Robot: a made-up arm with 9 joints. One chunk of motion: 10 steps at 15 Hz.
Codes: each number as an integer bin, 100 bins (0 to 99) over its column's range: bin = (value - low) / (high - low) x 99, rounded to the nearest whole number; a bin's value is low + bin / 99 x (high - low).
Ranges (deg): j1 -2..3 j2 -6..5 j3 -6..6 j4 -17..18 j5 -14..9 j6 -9..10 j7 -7..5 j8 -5..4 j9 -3..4
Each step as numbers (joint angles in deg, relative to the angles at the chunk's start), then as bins.
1 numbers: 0.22 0.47 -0.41 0.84 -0.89 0.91 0.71 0.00 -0.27
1 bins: 44 58 46 50 56 52 64 55 39
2 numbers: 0.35 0.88 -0.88 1.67 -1.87 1.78 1.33 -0.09 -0.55
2 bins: 47 62 42 53 52 56 69 54 35
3 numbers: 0.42 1.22 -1.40 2.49 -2.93 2.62 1.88 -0.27 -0.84
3 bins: 48 65 38 55 48 61 73 52 31
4 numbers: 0.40 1.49 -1.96 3.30 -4.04 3.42 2.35 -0.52 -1.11
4 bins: 48 67 33 57 43 65 77 49 27
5 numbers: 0.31 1.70 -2.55 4.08 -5.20 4.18 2.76 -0.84 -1.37
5 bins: 46 69 28 60 38 69 81 46 23
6 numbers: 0.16 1.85 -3.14 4.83 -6.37 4.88 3.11 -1.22 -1.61
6 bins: 43 71 24 62 33 72 83 42 20
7 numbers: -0.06 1.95 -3.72 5.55 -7.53 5.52 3.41 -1.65 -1.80
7 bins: 38 72 19 64 28 76 86 37 17
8 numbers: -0.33 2.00 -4.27 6.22 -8.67 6.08 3.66 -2.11 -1.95
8 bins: 33 72 14 66 23 79 88 32 15
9 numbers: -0.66 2.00 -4.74 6.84 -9.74 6.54 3.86 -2.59 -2.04
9 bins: 27 72 10 67 18 81 90 27 14
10 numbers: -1.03 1.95 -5.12 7.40 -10.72 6.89 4.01 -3.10 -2.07
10 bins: 19 72 7 69 14 83 91 21 13
